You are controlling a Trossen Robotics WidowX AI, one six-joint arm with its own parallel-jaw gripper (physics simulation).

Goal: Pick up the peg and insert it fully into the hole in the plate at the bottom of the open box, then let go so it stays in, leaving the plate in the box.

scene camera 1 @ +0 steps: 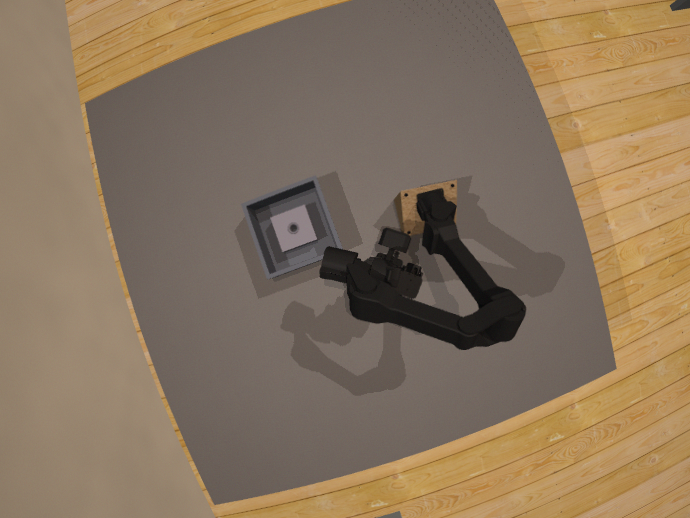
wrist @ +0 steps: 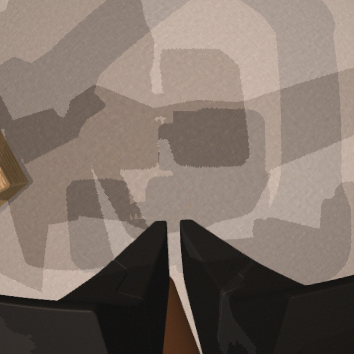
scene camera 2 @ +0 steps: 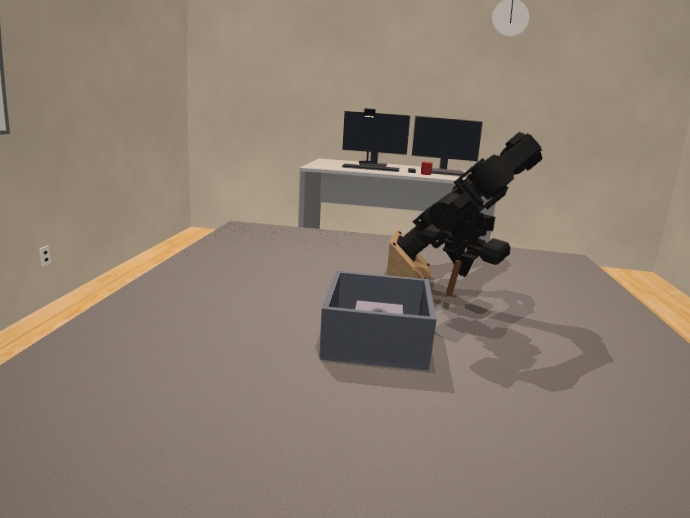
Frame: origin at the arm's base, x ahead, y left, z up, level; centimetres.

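Seen in the pictures: gripper, between the fingertips: (wrist: 173,231) (scene camera 2: 463,275); arm's base, origin of its link: (scene camera 1: 430,201) (scene camera 2: 406,248).
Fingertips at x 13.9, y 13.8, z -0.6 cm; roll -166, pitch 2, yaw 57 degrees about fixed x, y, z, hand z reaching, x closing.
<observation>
Offsets run from my fingertips to a thing's middle. Level surfaces: height alone.
A brown peg {dx +2.9, dy -2.3, dz +0.2 cm} (scene camera 2: 453,278) (wrist: 177,325) is held between the fingers of my gripper (scene camera 2: 460,262) (wrist: 173,231), which is shut on it. In the scene camera 2 view the peg points down, slightly tilted, above the mat and to the right of the open box. The grey open box {dx +19.4, dy -16.2, dz -3.4 cm} (scene camera 1: 257,245) (scene camera 2: 376,339) stands on the mat. Inside it lies a pale square plate {dx +19.4, dy -16.2, dz -4.9 cm} (scene camera 1: 303,217) (scene camera 2: 365,306) with a round hole (scene camera 1: 293,227) near its middle. In the scene camera 1 view the arm hides the peg and fingertips.
The wooden base block (scene camera 1: 409,214) (scene camera 2: 405,266) (wrist: 11,182) of the arm stands right of the box in the scene camera 1 view. The grey mat {dz -8.3 cm} (scene camera 1: 222,139) (scene camera 2: 222,418) lies under everything. A desk (scene camera 2: 356,192) with two monitors and a red mug (scene camera 2: 426,168) stands in the background.
</observation>
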